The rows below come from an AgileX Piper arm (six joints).
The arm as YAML. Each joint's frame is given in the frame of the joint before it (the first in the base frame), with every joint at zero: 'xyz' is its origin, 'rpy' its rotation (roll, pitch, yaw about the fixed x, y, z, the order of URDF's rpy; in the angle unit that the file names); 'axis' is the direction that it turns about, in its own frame. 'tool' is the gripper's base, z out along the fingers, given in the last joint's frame.
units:
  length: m
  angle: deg
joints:
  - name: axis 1
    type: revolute
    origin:
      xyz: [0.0, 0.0, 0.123]
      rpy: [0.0, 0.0, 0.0]
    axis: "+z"
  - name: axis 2
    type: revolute
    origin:
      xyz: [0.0, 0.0, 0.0]
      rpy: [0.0, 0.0, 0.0]
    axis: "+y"
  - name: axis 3
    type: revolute
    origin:
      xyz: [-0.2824, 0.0, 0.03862]
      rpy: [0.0, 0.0, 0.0]
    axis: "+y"
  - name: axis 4
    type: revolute
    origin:
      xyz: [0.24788, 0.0, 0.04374]
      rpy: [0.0, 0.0, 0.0]
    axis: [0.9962, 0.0, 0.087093]
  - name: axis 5
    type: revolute
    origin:
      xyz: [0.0, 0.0, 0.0]
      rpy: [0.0, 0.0, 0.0]
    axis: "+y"
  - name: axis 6
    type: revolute
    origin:
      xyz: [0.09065, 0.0, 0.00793]
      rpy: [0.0, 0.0, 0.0]
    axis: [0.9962, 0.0, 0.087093]
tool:
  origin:
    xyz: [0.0, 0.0, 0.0]
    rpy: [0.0, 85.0, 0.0]
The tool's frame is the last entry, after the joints.
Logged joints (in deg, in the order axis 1, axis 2, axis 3, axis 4, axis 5, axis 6), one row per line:
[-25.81, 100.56, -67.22, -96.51, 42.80, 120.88]
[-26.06, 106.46, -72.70, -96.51, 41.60, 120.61]
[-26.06, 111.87, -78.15, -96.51, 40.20, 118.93]
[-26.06, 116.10, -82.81, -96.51, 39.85, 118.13]
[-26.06, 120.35, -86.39, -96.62, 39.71, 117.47]
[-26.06, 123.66, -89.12, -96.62, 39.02, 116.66]
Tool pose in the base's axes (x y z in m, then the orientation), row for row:
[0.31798, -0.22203, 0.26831, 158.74, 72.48, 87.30]
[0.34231, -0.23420, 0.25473, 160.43, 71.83, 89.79]
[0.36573, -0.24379, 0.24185, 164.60, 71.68, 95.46]
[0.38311, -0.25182, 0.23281, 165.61, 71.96, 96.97]
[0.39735, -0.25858, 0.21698, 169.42, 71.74, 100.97]
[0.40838, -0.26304, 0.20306, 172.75, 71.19, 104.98]
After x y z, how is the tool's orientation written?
As angles about the fixed x, y, z axes (roll, pitch, yaw), in degrees.
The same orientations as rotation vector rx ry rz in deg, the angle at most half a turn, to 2 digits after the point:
[68.79, 86.42, -43.86]
[68.43, 87.63, -43.18]
[66.76, 89.59, -42.90]
[66.00, 89.92, -42.95]
[65.43, 91.11, -43.50]
[64.65, 92.62, -43.51]

